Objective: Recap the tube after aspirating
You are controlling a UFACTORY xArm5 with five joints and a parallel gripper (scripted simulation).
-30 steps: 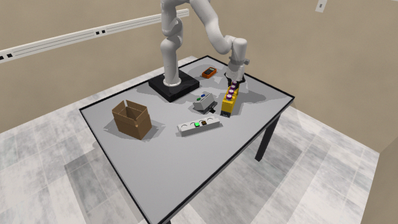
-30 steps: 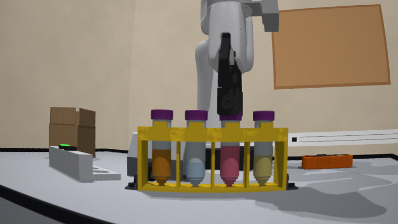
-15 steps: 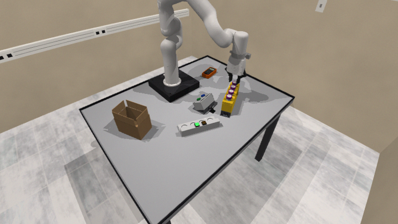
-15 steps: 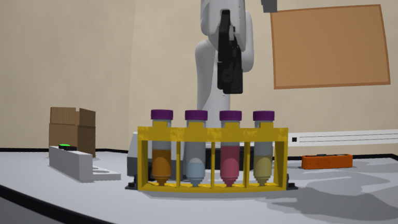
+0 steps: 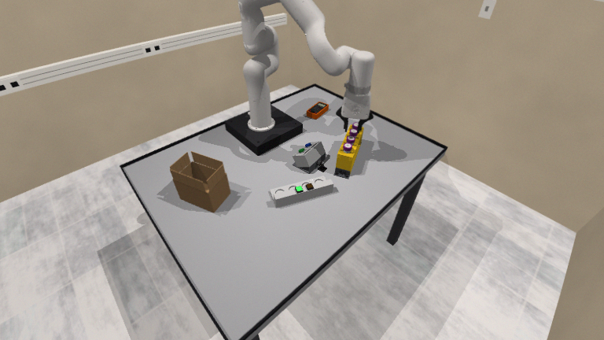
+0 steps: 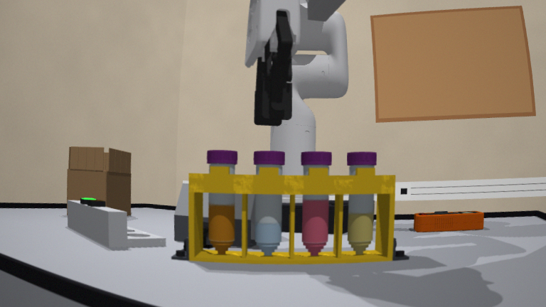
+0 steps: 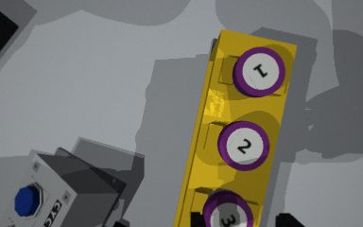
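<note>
My gripper is now 120 mm past the green ready key, 160 mm to the left of it and 110 mm above it. From my hand the other things lie so: blue cycle key (130 mm behind, 110 mm to the right, 110 mm below); grey key housing (110 mm behind, 130 mm to the right, 120 mm below); orange meter (360 mm behind, 180 mm to the left, 160 mm below).
</note>
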